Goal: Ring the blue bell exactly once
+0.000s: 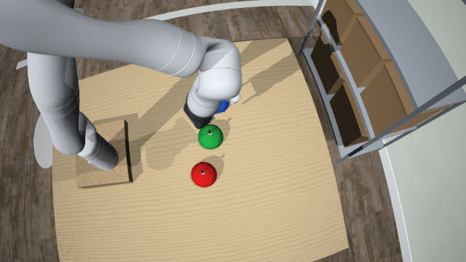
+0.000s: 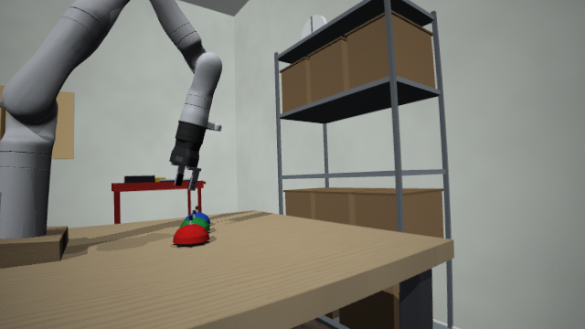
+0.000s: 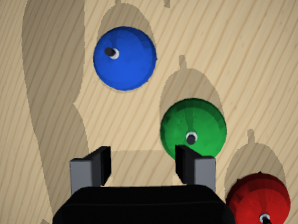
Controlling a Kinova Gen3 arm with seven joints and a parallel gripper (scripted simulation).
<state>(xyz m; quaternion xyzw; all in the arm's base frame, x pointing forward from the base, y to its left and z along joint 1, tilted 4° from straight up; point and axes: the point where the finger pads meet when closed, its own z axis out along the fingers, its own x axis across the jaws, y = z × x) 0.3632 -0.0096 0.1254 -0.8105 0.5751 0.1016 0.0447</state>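
Now: hand 110 mm above the blue bell, 80 mm to the right of it and 70 mm short of it. Also, from my hand: green bell 110 mm below, 30 mm to the right, 10 mm ahead; then red bell 140 mm to the right, 110 mm below, 50 mm behind.
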